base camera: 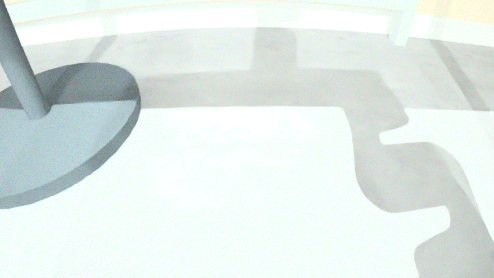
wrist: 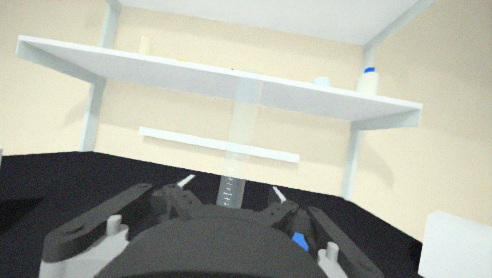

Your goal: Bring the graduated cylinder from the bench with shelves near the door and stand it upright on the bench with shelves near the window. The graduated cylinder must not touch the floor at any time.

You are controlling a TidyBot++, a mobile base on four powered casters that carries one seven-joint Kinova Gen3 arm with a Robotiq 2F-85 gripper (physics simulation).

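Frame: origin at the arm's base, x left, y back, z up, level; metres.
Where they show: gripper, fingertip midpoint: (wrist: pixel 232 189).
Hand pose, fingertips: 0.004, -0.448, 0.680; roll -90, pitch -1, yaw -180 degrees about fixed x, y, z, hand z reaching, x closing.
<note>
Each offset is from my fingertips to the centre of the thing, as dx, dy, dz. "spot": to the spot under its first point. Level surfaces: height alone.
The graduated cylinder @(+0.001, -0.071, +0.005) (wrist: pixel 242 125) is tall, clear and upright in the wrist view, with white marks on its lower visible part. It rises from the black bench top @(dz -0.163) (wrist: pixel 55 175), in front of the bench's shelves. My gripper (wrist: pixel 232 189) is open, with its fingertips apart to the left and right of the cylinder's lower visible part. The cylinder's foot is hidden behind the gripper body. I cannot tell how far the cylinder is from the fingertips. The cylinder does not show in the base camera view.
A shelf @(dz +0.275) (wrist: pixel 215 85) holds a blue-capped bottle @(spot: -0.494, -0.368, +0.395) (wrist: pixel 368 82), a pale cup @(spot: -0.299, -0.384, +0.366) (wrist: pixel 321 81) and a cream object @(spot: +0.541, -0.495, +0.428) (wrist: pixel 144 45). A white box @(-0.515, -0.079, -0.098) (wrist: pixel 457 245) stands at the right. A small blue patch @(spot: -0.167, -0.123, -0.137) (wrist: pixel 300 241) shows by the right finger. A round grey base @(+0.400, -0.126, -1.062) (base camera: pixel 75 135) with a post (base camera: pixel 22 70) stands at left.
</note>
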